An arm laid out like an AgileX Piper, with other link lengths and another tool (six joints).
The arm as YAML. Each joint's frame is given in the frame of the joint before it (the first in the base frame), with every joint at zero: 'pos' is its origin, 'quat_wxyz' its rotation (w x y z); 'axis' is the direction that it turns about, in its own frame. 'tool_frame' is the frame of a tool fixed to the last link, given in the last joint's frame.
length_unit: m
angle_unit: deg
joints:
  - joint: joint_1
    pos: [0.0, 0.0, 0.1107]
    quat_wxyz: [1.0, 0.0, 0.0, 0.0]
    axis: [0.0, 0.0, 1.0]
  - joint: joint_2
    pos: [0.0, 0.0, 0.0]
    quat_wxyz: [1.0, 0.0, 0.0, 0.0]
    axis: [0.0, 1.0, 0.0]
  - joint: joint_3
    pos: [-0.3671, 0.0, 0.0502]
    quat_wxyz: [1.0, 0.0, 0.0, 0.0]
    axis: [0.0, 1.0, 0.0]
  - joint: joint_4
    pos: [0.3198, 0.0, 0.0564]
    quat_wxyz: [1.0, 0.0, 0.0, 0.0]
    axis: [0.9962, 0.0, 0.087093]
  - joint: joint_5
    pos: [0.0, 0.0, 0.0]
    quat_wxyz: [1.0, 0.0, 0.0, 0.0]
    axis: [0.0, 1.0, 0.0]
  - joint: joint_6
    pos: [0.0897, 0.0, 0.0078]
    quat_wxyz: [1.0, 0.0, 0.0, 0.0]
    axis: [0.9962, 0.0, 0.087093]
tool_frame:
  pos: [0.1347, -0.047, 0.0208]
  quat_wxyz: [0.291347, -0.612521, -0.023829, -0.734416]
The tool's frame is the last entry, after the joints.
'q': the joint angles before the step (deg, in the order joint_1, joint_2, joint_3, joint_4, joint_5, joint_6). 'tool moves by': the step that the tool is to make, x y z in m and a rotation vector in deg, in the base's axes. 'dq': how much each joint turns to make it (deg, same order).
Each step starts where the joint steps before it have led.
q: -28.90, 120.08, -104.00, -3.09, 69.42, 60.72
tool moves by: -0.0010, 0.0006, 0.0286, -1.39, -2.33, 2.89
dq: 0.00, -2.96, -0.01, 0.49, 0.12, -3.04
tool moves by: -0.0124, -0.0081, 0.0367, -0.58, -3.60, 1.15
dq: -2.05, -3.95, 0.00, 2.17, 0.45, -3.55
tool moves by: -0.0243, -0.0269, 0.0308, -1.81, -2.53, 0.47
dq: -4.02, -3.10, -0.23, 1.28, 0.23, -4.77
